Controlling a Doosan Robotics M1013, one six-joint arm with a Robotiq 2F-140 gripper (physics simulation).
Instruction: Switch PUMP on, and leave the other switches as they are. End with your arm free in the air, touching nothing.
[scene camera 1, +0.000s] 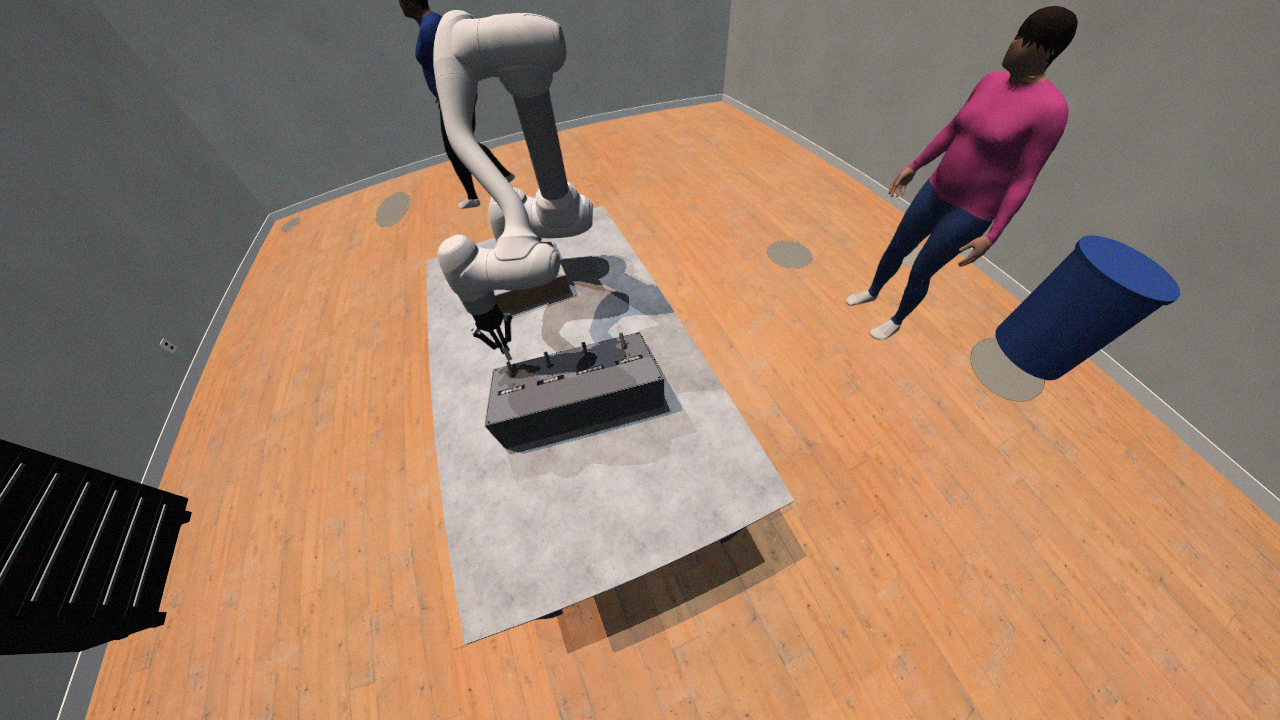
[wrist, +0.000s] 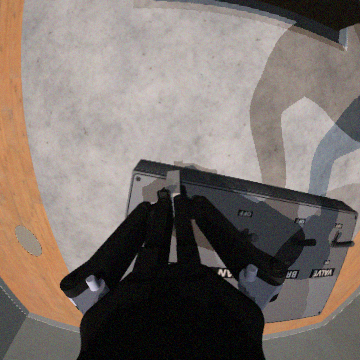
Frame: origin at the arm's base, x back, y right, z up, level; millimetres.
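Seen in the pictures: gripper, fingertip midpoint: (scene camera 1: 509, 357) (wrist: 174, 179).
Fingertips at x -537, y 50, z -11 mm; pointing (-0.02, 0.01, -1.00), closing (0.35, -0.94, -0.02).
Offsets run from my fingertips to a thing's top centre. Level surfaces: height alone.
The grey switch panel (scene camera 1: 572, 388) (wrist: 300, 306) stands on the table {dz -85 mm} (scene camera 1: 572, 528) (wrist: 110, 90). My gripper (scene camera 1: 508, 356) (wrist: 174, 179) is shut and empty, its fingertips low over the panel's left end in the scene view, close to the PUMP lever {dx -63, dy -9, dz +41 mm} (scene camera 1: 511, 368). Contact cannot be told. The fingers hide the PUMP lever and label in the wrist view, so its setting is unclear. The FAN lever {dx -57, dy -129, dz +41 mm} (scene camera 1: 547, 360) (wrist: 247, 235), BRAKE lever {dx -51, dy -249, dz +41 mm} (scene camera 1: 584, 349) (wrist: 307, 242) and VALVE lever {dx -45, dy -369, dz +41 mm} (scene camera 1: 622, 340) (wrist: 344, 243) stand in a row beside it. The FAN and BRAKE labels are partly covered.
A dark open box (scene camera 1: 537, 294) (wrist: 325, 11) lies behind the panel, below the arm. A person in pink (scene camera 1: 1006, 152) and a blue barrel (scene camera 1: 1078, 308) are to the right of the table. A person in blue (scene camera 1: 426, 53) is behind the arm. A black rack (scene camera 1: 165, 617) is at the left.
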